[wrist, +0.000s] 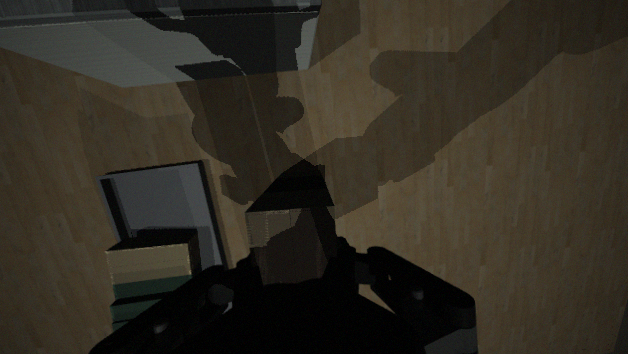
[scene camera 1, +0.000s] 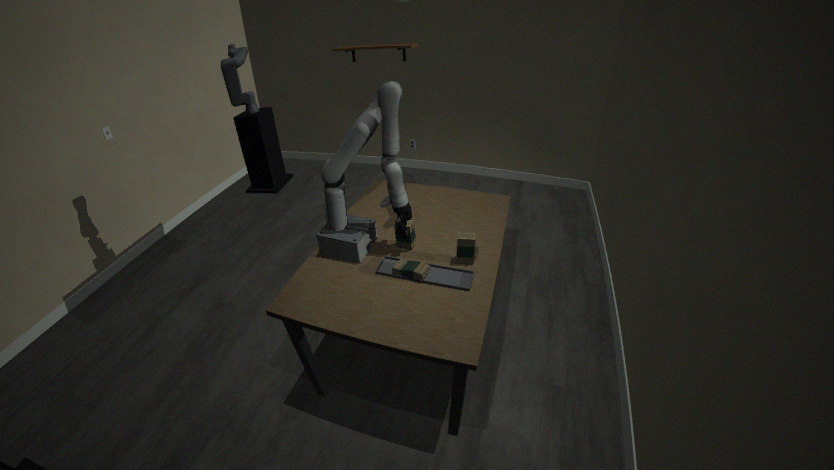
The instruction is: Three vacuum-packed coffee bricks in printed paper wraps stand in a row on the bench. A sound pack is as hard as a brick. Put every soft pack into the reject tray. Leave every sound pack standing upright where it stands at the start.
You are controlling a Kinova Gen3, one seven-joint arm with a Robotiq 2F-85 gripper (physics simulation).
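Pixels of known places: gripper, fingertip midpoint: [scene camera 1: 407, 232]; arm's base, origin of the base link: [scene camera 1: 338, 225].
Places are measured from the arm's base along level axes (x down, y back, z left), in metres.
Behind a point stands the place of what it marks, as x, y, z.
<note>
Three coffee packs in tan and green wraps show in the scene view. One pack [scene camera 1: 406, 240] @(0.064, -0.326, 0.002) [wrist: 272, 227] @(-0.023, -0.284, 0.018) stands upright on the bench near the robot base. My gripper [scene camera 1: 404, 225] @(0.030, -0.331, 0.022) [wrist: 300, 246] @(0.030, -0.331, 0.022) points down over it and is shut on its upper part, a finger on each side. A second pack [scene camera 1: 465, 246] @(0.015, -0.599, -0.080) stands upright near the bench's far long edge. The third pack [scene camera 1: 410, 269] @(0.063, -0.376, -0.197) [wrist: 150, 262] @(0.079, -0.323, -0.150) lies on its side in the grey reject tray [scene camera 1: 452, 276] @(0.114, -0.551, -0.168) [wrist: 162, 200] @(0.114, -0.263, -0.134), toward the end nearer the robot base. The fingers hide part of the gripped pack.
The grey robot base block [scene camera 1: 343, 244] @(0.021, -0.060, -0.113) [wrist: 150, 55] @(0.056, -0.142, -0.049) stands at the bench's left edge. A small round grey object [scene camera 1: 385, 202] is behind the gripper. Dark arm shadows fall across the wooden bench [scene camera 1: 385, 312] @(0.116, -0.307, -0.401) [wrist: 500, 200] @(0.117, -0.412, 0.322) in the wrist view.
</note>
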